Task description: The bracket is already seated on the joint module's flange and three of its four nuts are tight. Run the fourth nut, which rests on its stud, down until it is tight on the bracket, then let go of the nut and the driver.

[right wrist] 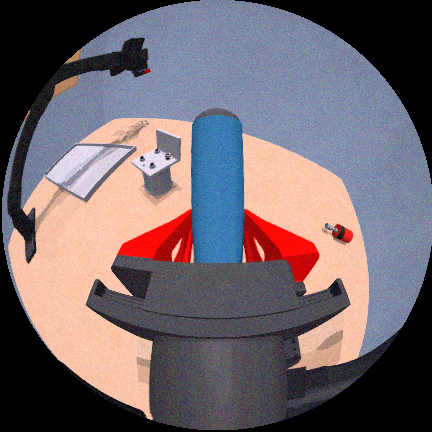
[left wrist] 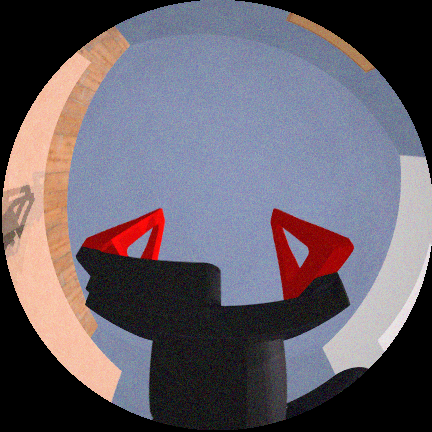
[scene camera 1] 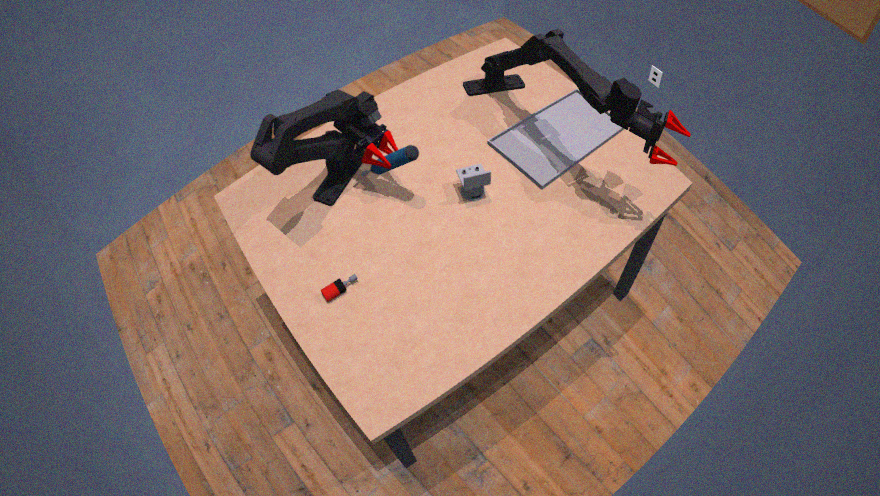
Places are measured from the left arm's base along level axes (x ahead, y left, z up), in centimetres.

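Pixels of known places: left gripper, fingertip midpoint: (right wrist: pixel 145 63) (left wrist: pixel 217 214) (scene camera 1: pixel 683 150); right gripper, fingertip midpoint: (right wrist: pixel 217 215) (scene camera 1: pixel 395 162); left arm's base at its link origin: (right wrist: pixel 29 232) (scene camera 1: pixel 494 85); right arm's base at its link origin: (scene camera 1: pixel 340 176).
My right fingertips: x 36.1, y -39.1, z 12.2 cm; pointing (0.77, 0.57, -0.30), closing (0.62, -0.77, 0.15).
Ahead of a thing's pixels: the offset from my right fingertips to its top centre. Level surfaces: height alone.
The grey bracket (scene camera 1: pixel 482 179) (right wrist: pixel 168 143) sits on the grey joint module @(dx +5.4, dy +18.4, dz -4.8 cm) (scene camera 1: pixel 473 192) (right wrist: pixel 158 184), which stands upright on the table. Several dark nuts show on the bracket's flat plate, one of them a near nut @(dx +3.7, dy +16.6, dz -5.1 cm) (right wrist: pixel 152 165); I cannot tell which is loose. My right gripper (scene camera 1: pixel 393 159) (right wrist: pixel 217 215) is shut on a blue cylinder (scene camera 1: pixel 400 158) (right wrist: pixel 217 165) with a dark rounded end, held above the table, left of the bracket in scene camera 1. A red-handled driver @(dx +24.6, dy -20.5, dz -8.8 cm) (scene camera 1: pixel 331 290) (right wrist: pixel 343 233) with a grey socket lies on the table. My left gripper (scene camera 1: pixel 682 149) (left wrist: pixel 217 214) is open and empty.
A flat grey panel @(dx -9.0, dy +51.4, dz -10.6 cm) (scene camera 1: pixel 573 109) (right wrist: pixel 100 172) with a dark rim lies on the table @(dz -12.2 cm) (scene camera 1: pixel 431 277) (right wrist: pixel 280 190), to the right of the bracket in scene camera 1. My left arm reaches over it. The left gripper hangs out near the table's right edge.
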